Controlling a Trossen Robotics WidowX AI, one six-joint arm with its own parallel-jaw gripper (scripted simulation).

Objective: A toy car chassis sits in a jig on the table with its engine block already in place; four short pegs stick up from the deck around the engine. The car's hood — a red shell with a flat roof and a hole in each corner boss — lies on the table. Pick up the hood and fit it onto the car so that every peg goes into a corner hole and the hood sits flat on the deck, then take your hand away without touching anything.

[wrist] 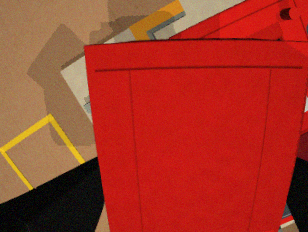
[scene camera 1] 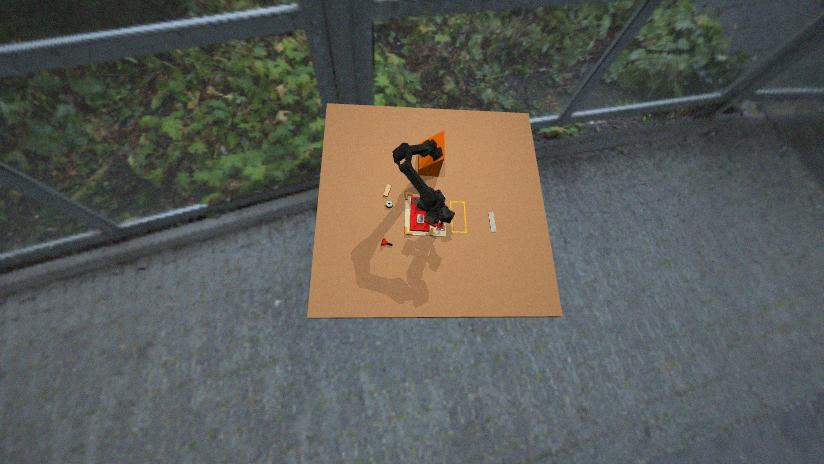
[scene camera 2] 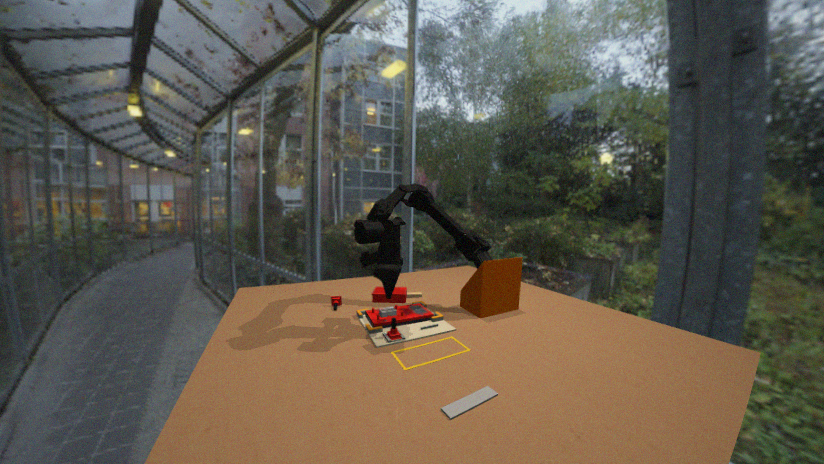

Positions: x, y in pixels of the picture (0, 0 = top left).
gripper: holds a red hood point(wrist: 184, 127)
